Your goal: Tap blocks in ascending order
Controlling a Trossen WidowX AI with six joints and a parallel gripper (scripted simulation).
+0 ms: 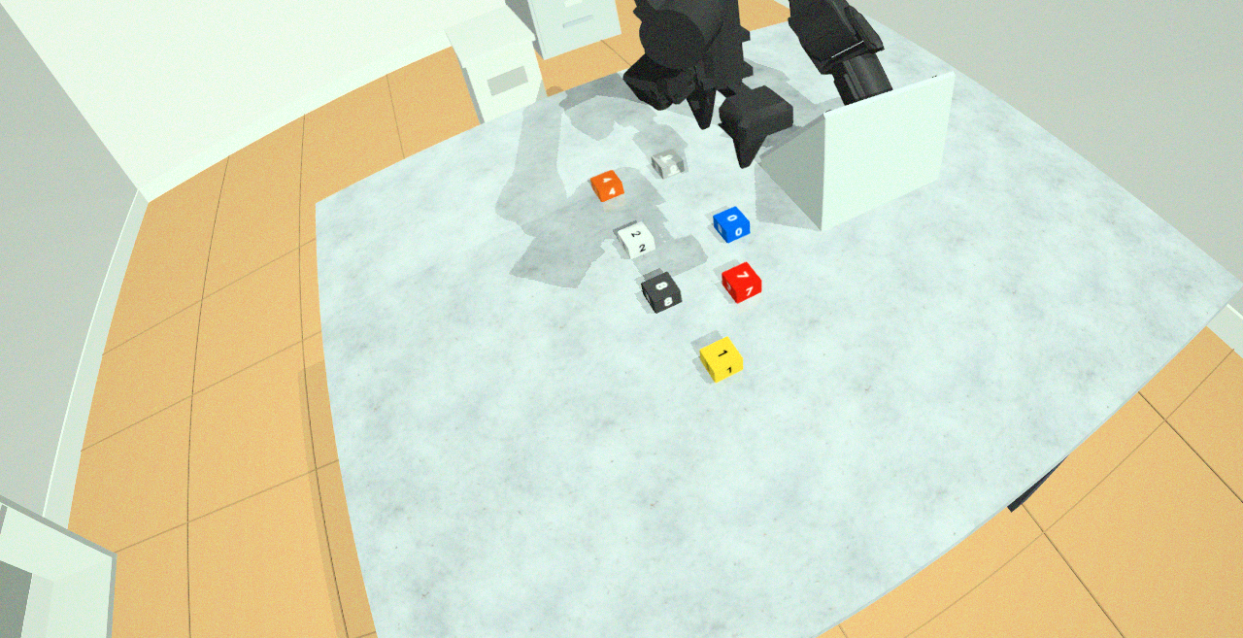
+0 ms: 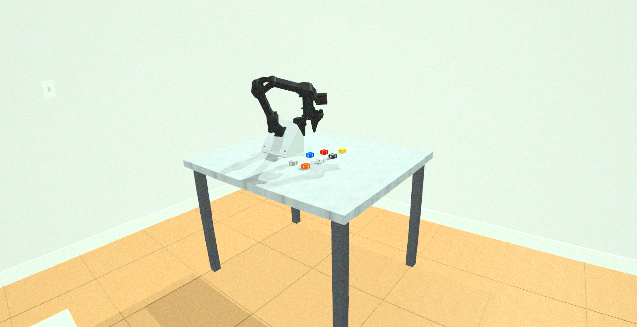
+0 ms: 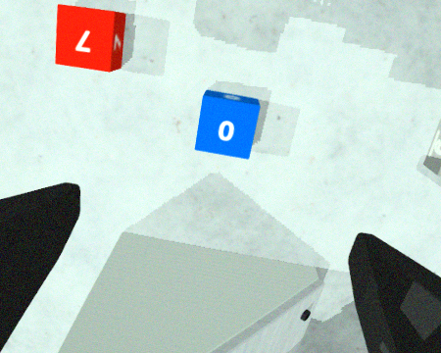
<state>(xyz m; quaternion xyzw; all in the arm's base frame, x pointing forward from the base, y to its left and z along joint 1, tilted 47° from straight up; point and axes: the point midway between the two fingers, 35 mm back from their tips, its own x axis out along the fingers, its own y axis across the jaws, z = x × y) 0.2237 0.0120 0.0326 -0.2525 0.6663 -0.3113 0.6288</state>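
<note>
Right now the blue block is 120 mm below my gripper tip. From my gripper tip the other things lie so: red block 40 mm ahead, 80 mm to the left, 120 mm below; then black block 120 mm ahead, 40 mm to the left, 120 mm below; then white block 100 mm ahead, 40 mm to the right, 120 mm below.
</note>
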